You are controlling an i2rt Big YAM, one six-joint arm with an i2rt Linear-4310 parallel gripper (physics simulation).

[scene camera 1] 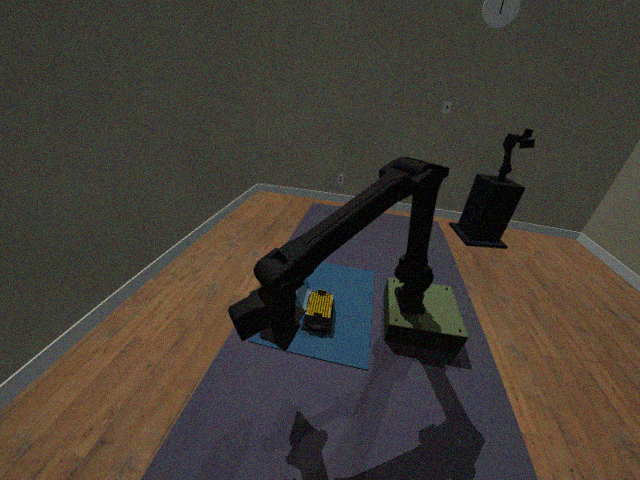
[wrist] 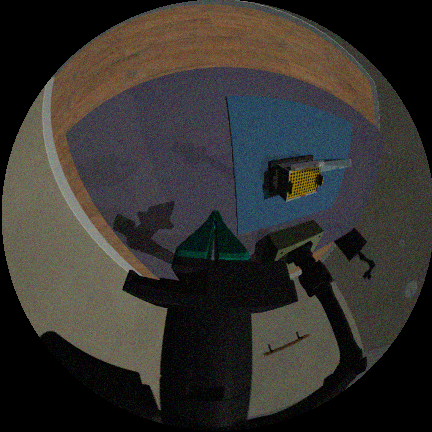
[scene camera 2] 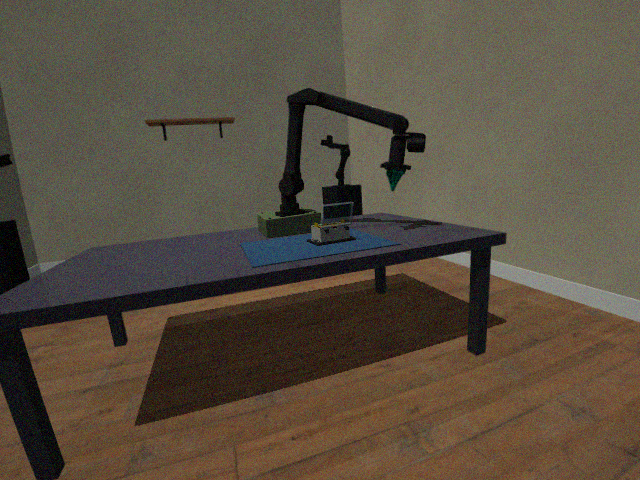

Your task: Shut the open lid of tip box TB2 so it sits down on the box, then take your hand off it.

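Seen in the pictures: gripper, fingertip midpoint: [scene camera 1: 284, 339] [wrist: 215, 214] [scene camera 2: 392, 190]; arm's base, origin of the base link: [scene camera 1: 408, 301] [wrist: 298, 251] [scene camera 2: 290, 214].
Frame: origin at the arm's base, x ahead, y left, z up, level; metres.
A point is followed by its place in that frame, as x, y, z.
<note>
The tip box TB2 [scene camera 1: 319, 304] @[0.326, 0.022, -0.025] [scene camera 2: 330, 233] [wrist: 304, 183] @[0.318, 0.017, -0.025] stands on the blue mat, its yellow top showing; I cannot read a label on it. Its clear lid [scene camera 2: 338, 212] @[0.403, 0.012, 0.031] [wrist: 336, 164] @[0.405, 0.017, 0.062] stands open, about upright, along one side of the box. In scene camera 1 the lid is mostly hidden behind the arm. My gripper [scene camera 2: 393, 189] @[0.411, 0.257, 0.087] [wrist: 215, 214] @[0.411, 0.257, 0.087] is shut and empty, its green fingertips together and pointing down. It hangs high above the table, off to the side of the box and touching neither box nor lid. In scene camera 1 the fingertips are hidden.
The blue mat [scene camera 1: 354, 315] @[0.190, 0.011, -0.082] [scene camera 2: 273, 254] @[0.373, -0.231, -0.082] [wrist: 255, 125] @[0.476, 0.113, -0.082] lies on the purple table [scene camera 1: 248, 413] @[0.493, 0.377, -0.085] [scene camera 2: 155, 263] @[0.178, -0.588, -0.085] [wrist: 190, 110] @[0.544, 0.237, -0.085]. The arm's green base block [scene camera 1: 444, 315] @[-0.111, 0.063, 0.005] [scene camera 2: 273, 225] @[0.056, -0.108, -0.033] [wrist: 295, 238] @[0.077, 0.016, -0.022] stands beside the mat. A second small arm on a dark pedestal [scene camera 1: 491, 206] [scene camera 2: 341, 198] stands beyond the table.
</note>
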